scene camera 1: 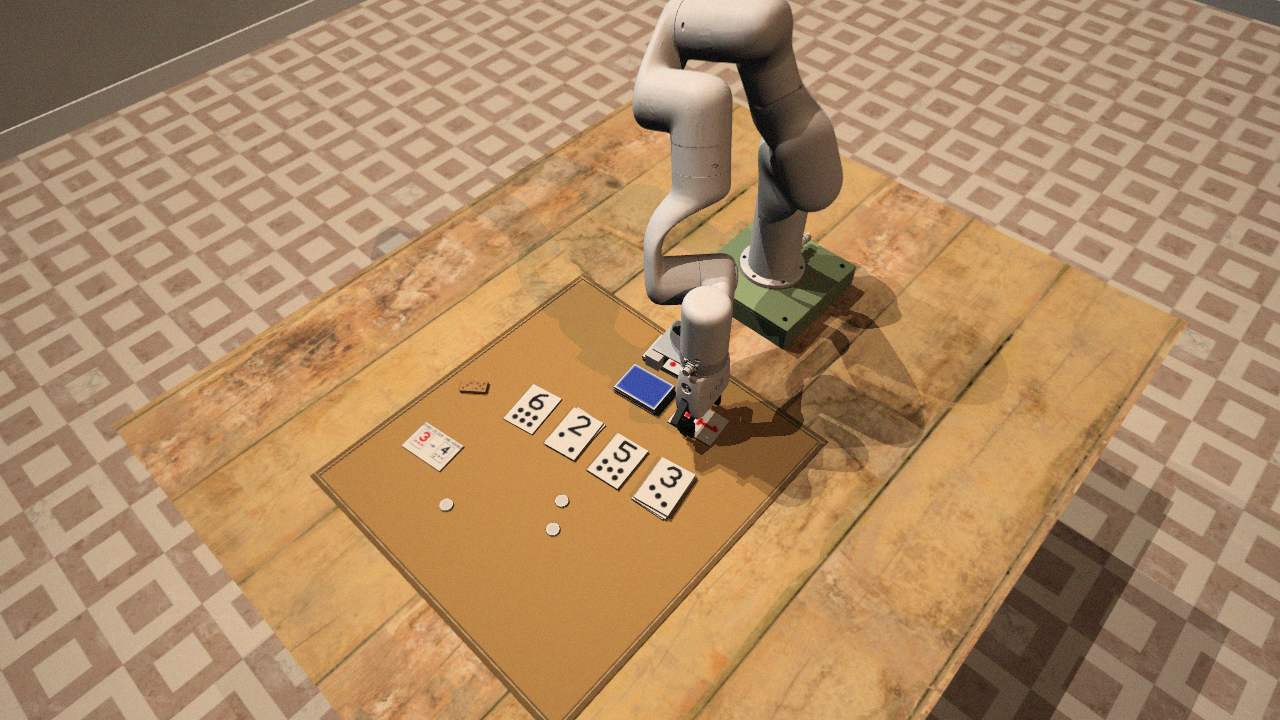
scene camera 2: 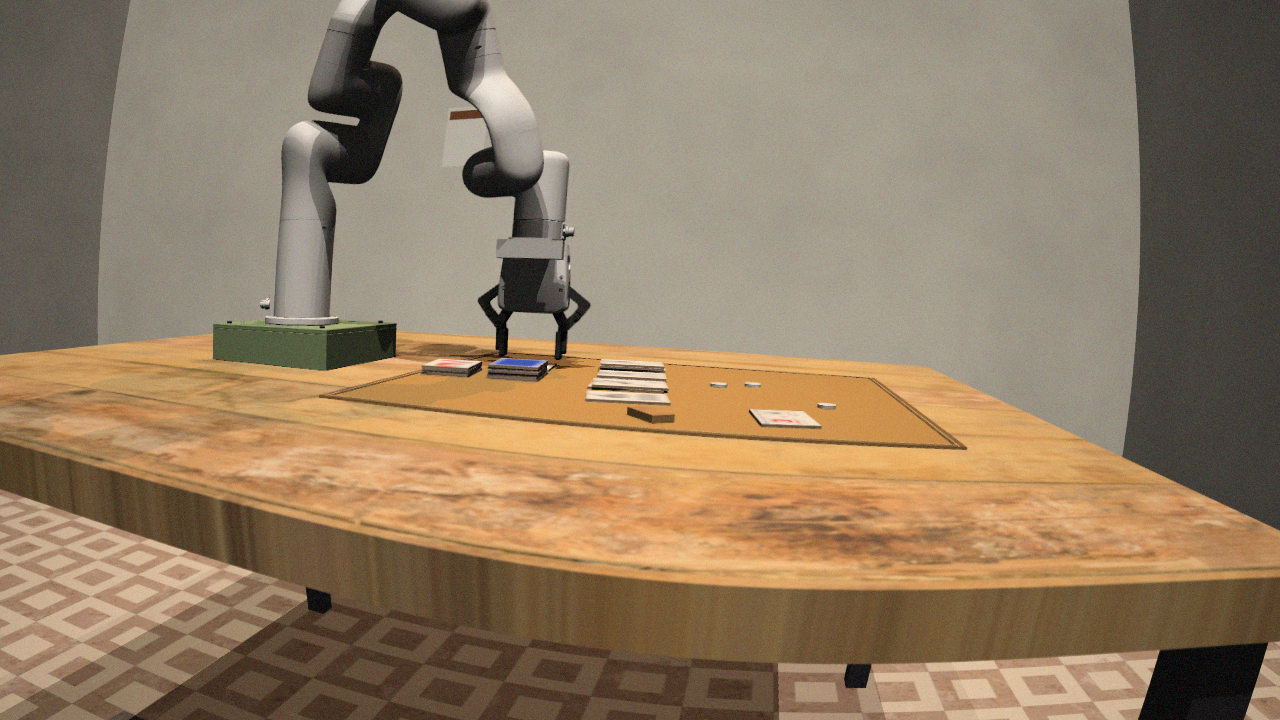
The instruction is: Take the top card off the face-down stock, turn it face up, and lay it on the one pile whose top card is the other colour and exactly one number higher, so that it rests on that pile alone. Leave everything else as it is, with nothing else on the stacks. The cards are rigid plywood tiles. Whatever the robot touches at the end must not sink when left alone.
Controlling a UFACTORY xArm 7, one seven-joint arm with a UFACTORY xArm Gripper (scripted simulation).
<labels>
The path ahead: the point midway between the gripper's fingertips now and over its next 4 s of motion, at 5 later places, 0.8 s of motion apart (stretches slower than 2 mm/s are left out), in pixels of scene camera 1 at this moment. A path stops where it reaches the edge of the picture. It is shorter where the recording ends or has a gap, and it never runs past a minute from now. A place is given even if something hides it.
The gripper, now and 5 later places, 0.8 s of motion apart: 699,416; 698,420; 698,421; 699,409; 665,410; 597,417
</labels>
